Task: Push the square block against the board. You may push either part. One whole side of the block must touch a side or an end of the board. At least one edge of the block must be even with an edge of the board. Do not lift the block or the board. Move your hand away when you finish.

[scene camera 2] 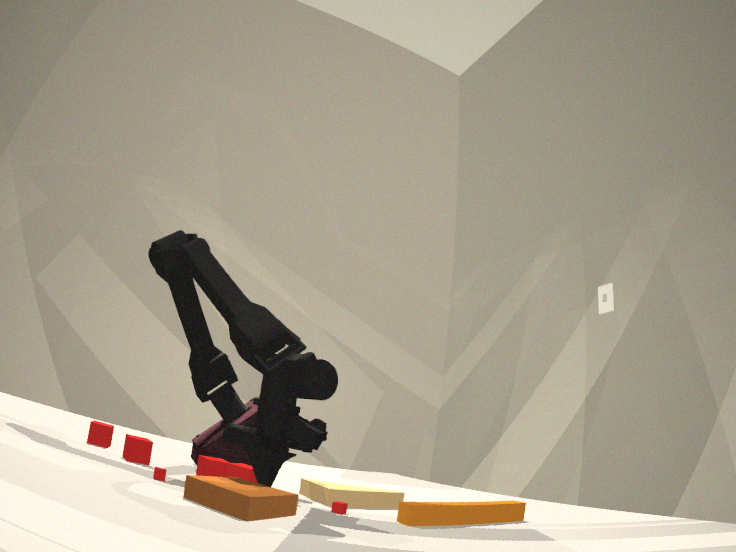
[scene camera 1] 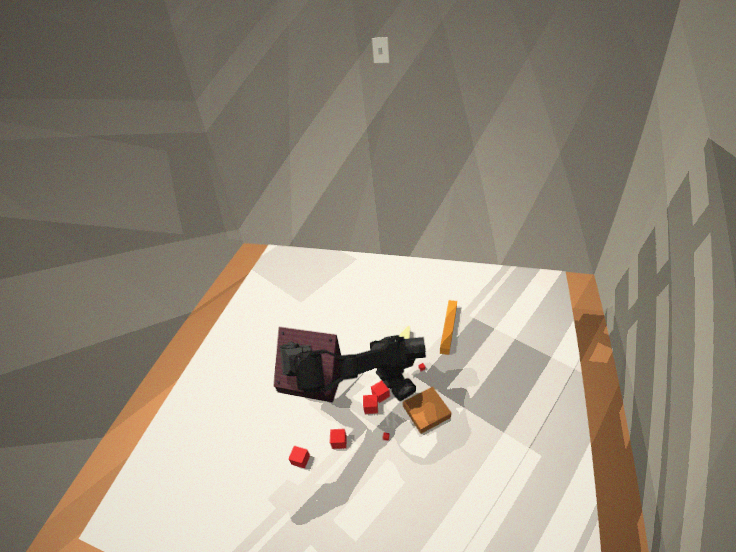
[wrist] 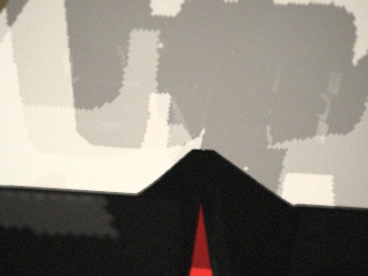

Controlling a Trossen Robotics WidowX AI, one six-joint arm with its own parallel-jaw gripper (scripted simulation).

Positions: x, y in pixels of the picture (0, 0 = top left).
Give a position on a square block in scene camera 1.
426, 409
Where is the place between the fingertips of the gripper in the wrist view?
At 201, 160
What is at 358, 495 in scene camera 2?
A pale yellow slab.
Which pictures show the gripper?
Scene camera 2, scene camera 1 and the wrist view: all of them.
